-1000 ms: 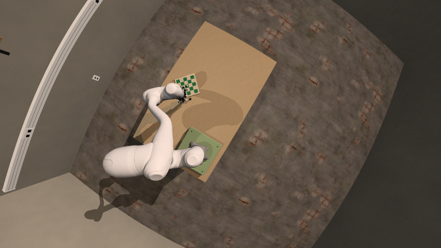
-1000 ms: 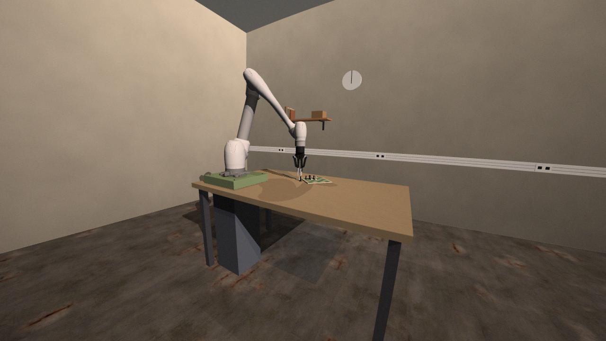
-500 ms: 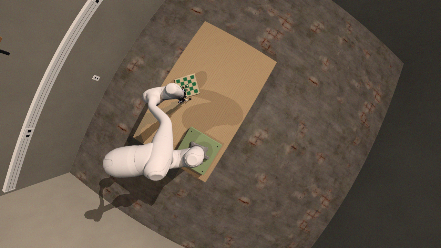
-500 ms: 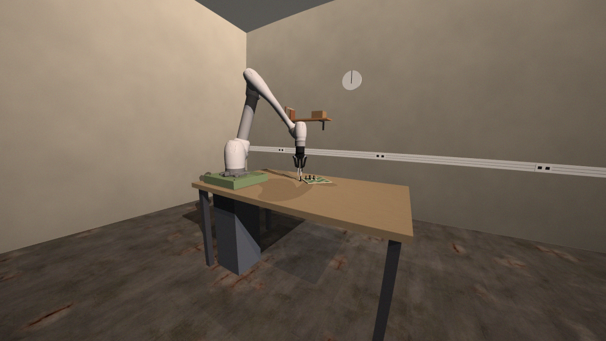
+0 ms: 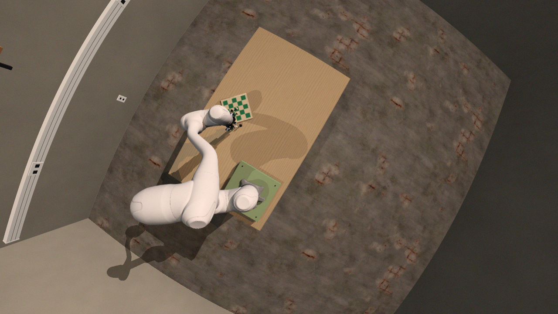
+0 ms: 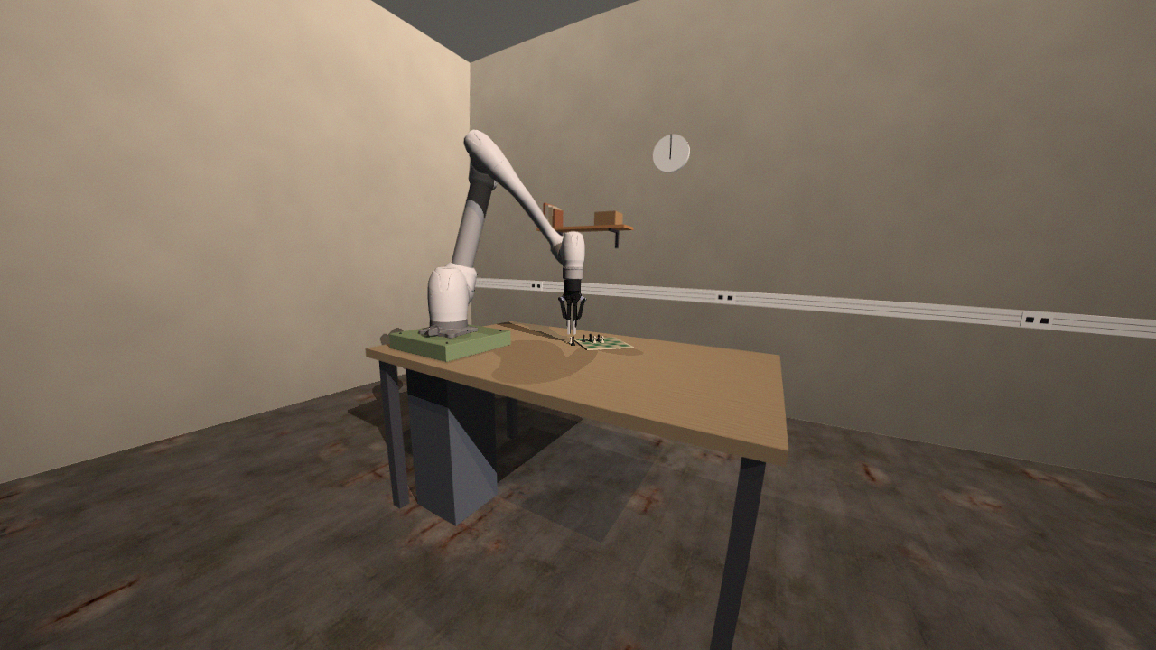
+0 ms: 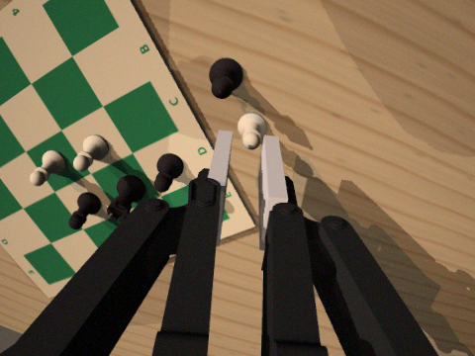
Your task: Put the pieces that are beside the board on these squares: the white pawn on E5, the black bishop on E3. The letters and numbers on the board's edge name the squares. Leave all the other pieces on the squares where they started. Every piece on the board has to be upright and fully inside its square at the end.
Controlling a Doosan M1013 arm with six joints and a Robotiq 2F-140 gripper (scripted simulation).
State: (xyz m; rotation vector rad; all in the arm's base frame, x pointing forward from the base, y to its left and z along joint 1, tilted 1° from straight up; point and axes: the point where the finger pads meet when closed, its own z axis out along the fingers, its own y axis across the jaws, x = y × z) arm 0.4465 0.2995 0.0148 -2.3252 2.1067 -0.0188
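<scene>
Right now the chessboard is 13 cm ahead of my hand, 5 cm to the left of it and 7 cm below it.
</scene>
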